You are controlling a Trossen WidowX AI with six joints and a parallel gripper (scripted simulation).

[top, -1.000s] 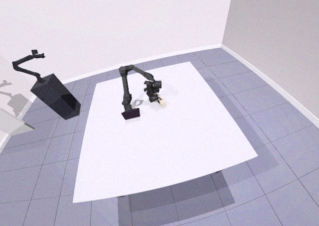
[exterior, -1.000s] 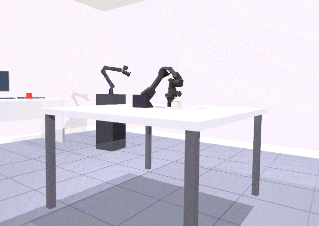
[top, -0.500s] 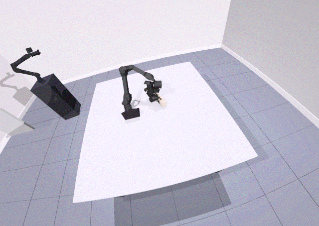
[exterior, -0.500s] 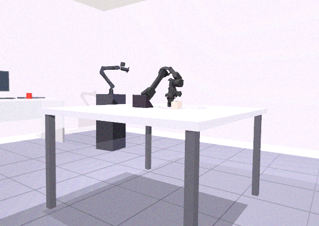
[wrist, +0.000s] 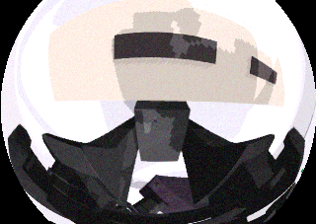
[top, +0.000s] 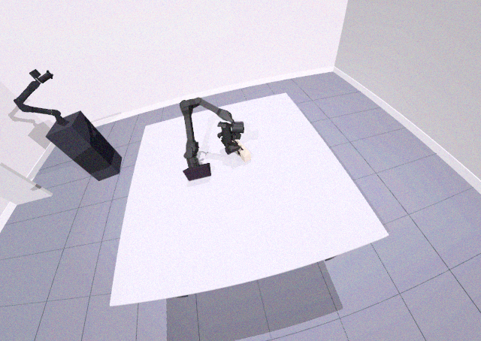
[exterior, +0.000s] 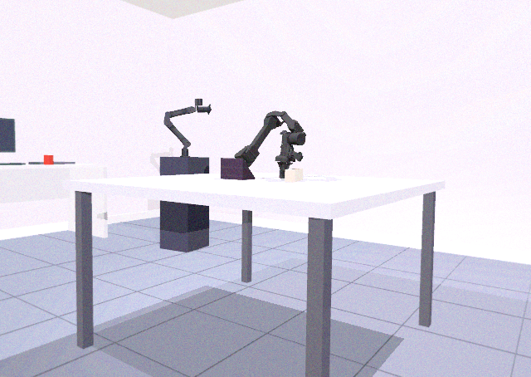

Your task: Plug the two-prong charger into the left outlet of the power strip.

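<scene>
My gripper tip is now 2 cm short of the dark charger and 1 cm below it.
</scene>
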